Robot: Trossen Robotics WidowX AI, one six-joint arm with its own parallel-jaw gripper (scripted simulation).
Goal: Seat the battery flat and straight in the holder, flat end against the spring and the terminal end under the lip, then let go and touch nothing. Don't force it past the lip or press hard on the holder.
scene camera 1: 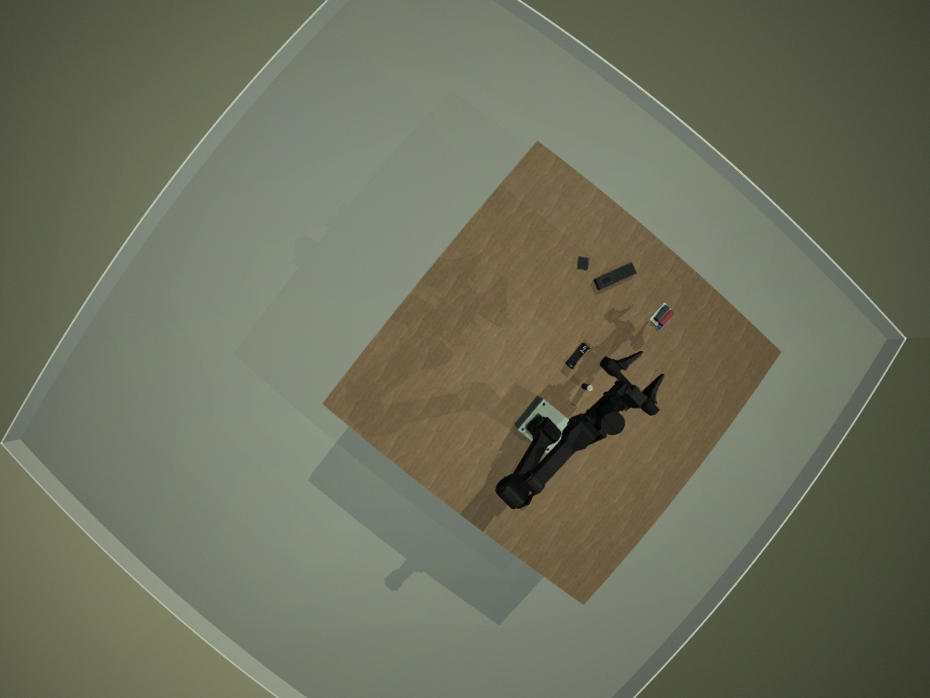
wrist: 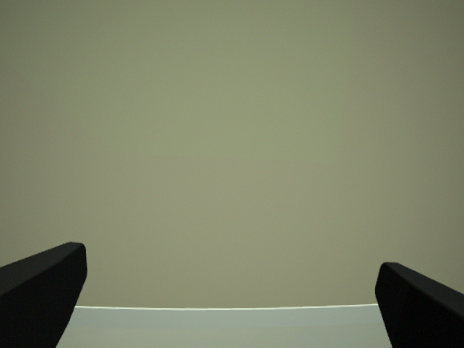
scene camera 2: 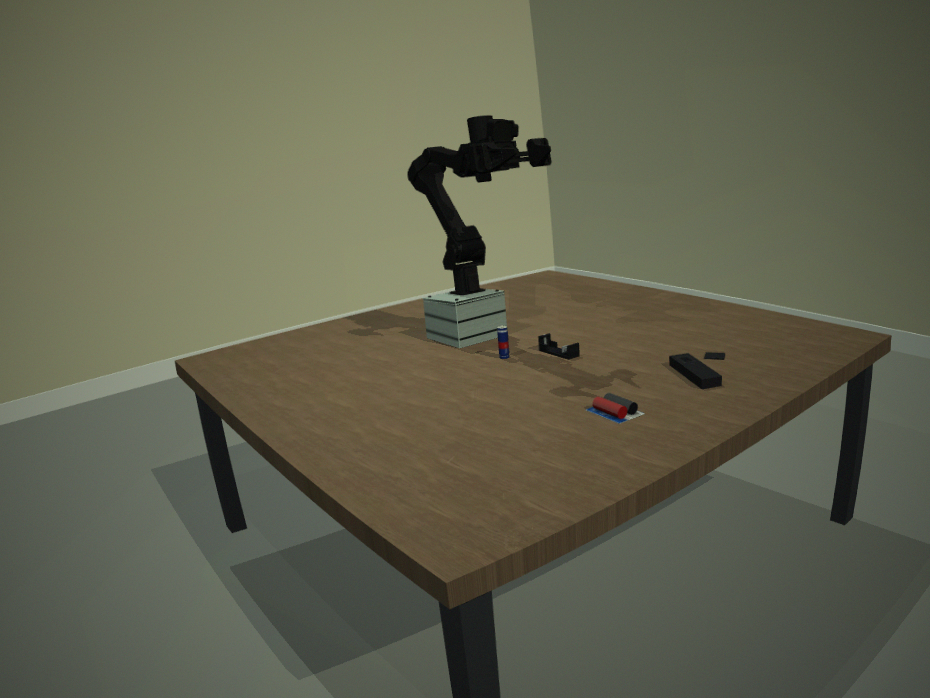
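Note:
Open and holding nothing, the gripper can be seen in scene camera 1 and in the wrist view. The scene also has a small card and a long black box.

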